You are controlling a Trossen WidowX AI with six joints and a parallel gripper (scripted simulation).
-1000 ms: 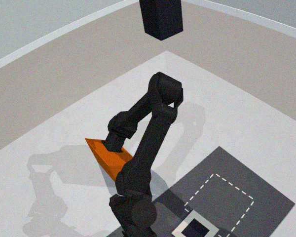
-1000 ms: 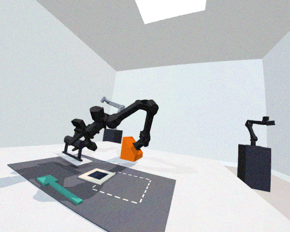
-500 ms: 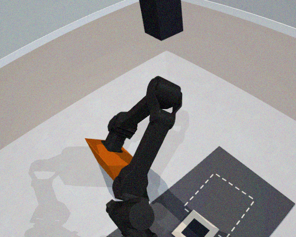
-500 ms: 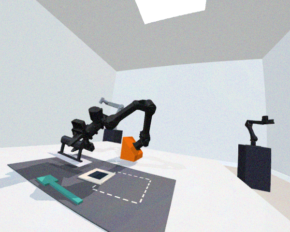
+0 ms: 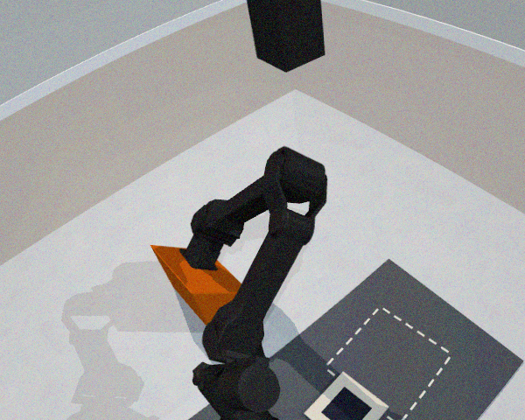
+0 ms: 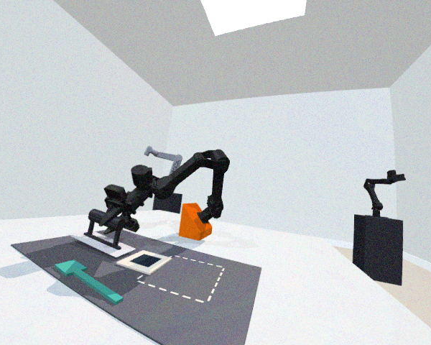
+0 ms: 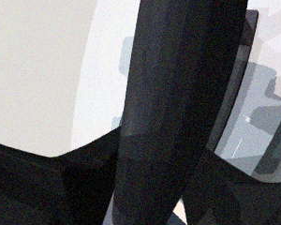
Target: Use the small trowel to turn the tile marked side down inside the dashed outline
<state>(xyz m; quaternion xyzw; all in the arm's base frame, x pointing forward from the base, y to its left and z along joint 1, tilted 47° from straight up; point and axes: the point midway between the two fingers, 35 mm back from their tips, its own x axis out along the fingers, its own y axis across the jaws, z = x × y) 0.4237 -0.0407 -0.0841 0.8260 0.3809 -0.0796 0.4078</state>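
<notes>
The dark mat lies 5 cm behind my gripper tip, 11 cm to the left of it and 9 cm below it. Also, from my gripper tip: grey trowel 2 cm behind, 1 cm below; teal trowel 9 cm ahead, 10 cm to the left, 6 cm below; cream tile 5 cm behind, 14 cm to the left, 6 cm below.
</notes>
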